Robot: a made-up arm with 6 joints.
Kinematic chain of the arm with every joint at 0, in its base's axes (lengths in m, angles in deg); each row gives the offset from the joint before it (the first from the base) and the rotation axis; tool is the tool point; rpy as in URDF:
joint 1: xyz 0 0 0.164 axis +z
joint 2: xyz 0 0 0 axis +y
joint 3: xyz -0.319 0 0.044 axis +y
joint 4: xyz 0.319 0 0.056 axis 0.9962 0 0.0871
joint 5: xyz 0 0 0 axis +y
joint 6: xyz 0.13 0 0.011 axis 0.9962 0 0.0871
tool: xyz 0 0 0 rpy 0 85 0
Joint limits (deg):
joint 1: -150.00..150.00
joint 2: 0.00..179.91
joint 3: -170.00..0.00
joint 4: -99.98..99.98
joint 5: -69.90..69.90
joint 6: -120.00..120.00
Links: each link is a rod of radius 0.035 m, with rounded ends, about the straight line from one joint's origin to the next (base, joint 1, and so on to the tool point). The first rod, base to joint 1, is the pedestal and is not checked.
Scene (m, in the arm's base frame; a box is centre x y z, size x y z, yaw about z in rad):
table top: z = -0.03
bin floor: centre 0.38 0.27 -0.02 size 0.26 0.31 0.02 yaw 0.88
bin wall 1: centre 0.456 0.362 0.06 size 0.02 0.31 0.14 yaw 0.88
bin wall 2: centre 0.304 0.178 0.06 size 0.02 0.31 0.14 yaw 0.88
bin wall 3: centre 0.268 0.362 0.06 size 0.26 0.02 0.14 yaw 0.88
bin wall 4: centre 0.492 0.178 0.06 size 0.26 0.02 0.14 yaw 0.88
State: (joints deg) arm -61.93 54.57 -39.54 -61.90 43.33 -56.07
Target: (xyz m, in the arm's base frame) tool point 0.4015 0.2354 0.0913
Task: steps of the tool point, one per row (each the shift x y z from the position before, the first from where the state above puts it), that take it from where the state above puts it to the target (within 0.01 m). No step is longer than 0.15 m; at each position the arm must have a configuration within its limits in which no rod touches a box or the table.
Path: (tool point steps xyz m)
1: 0.0880 -0.0003 -0.0095
2: 0.0896 0.0281 -0.0131
3: 0.0817 0.0565 -0.0167
4: 0.0649 0.0824 -0.0201
5: 0.0402 0.1026 -0.0235
6: 0.0095 0.1149 -0.0267
7: -0.0246 0.1173 -0.0298
8: 0.0039 0.0026 -0.0659
9: -0.0039 -0.0026 -0.0661

